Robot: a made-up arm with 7 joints. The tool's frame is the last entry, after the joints.
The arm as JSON. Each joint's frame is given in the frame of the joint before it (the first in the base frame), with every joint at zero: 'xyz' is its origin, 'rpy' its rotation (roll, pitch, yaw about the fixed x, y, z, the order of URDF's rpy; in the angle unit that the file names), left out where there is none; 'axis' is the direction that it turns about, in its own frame. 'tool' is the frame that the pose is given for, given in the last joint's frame.
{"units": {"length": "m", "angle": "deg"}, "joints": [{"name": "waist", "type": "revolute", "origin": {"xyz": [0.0, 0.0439, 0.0], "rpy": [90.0, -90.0, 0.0]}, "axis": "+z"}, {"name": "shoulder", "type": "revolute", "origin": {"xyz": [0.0, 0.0, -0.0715], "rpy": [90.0, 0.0, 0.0]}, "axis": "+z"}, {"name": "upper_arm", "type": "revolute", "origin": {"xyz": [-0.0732, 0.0, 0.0], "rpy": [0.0, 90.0, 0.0]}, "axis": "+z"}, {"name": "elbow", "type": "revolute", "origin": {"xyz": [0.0, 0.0, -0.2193], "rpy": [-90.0, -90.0, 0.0]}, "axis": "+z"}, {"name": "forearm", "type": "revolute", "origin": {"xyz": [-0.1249, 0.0, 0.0], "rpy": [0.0, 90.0, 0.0]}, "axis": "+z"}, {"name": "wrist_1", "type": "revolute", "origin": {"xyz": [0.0, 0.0, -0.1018], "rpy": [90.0, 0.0, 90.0]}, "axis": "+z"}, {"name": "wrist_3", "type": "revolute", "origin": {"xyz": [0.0, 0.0, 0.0], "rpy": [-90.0, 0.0, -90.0]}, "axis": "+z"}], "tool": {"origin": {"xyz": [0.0, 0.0, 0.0], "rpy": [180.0, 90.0, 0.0]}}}
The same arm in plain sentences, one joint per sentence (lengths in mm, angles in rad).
The arm has seven revolute joints in a row. What follows holds with every joint at zero, and every direction is one of the base frame's. The first joint is mounted 43.9 mm along +y from the base frame's origin and turns about -y. The second joint is mounted 71.5 mm along +y from the first joint and turns about +x. The third joint is mounted 73.2 mm along -z from the second joint and turns about +z. The fourth joint is mounted 219.3 mm along -z from the third joint and turns about -y. The fifth joint is mounted 124.9 mm along -z from the fourth joint and turns about +z. The sixth joint is mounted 101.8 mm along -z from the fifth joint and turns about +y. The seventh joint is mounted at the same point as the sixth joint and turns about -x. The tool frame, which is the frame that the pose is given for, is mounted at the same point as the seventh joint; its axes are parallel to the base frame's.
